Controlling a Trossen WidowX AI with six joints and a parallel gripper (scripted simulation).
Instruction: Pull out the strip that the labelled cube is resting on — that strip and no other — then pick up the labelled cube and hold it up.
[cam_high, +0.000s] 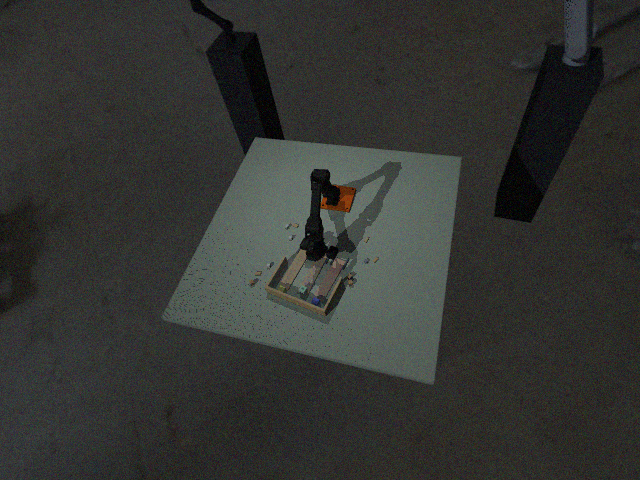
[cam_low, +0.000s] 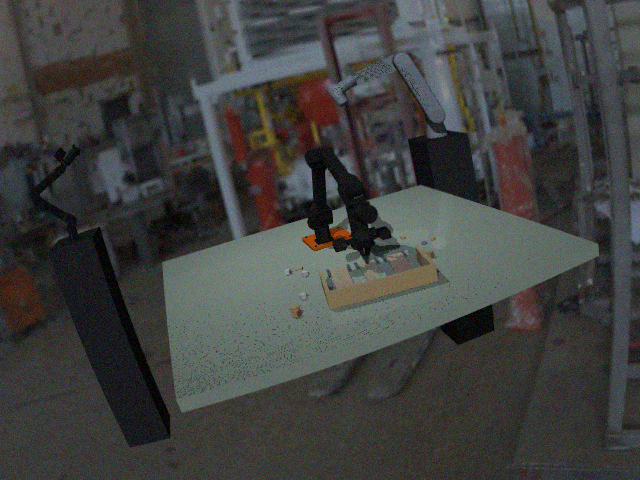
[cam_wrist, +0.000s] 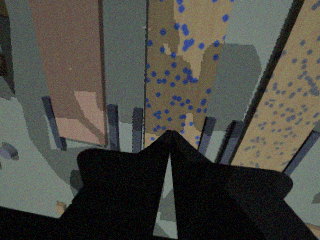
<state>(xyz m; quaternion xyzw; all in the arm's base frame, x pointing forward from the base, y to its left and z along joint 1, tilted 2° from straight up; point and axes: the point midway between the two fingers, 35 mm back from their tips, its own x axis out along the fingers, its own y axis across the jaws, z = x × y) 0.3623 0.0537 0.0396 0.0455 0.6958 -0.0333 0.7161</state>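
Now: the pink strip 11 cm ahead of my gripper tip and 8 cm to the left of it.
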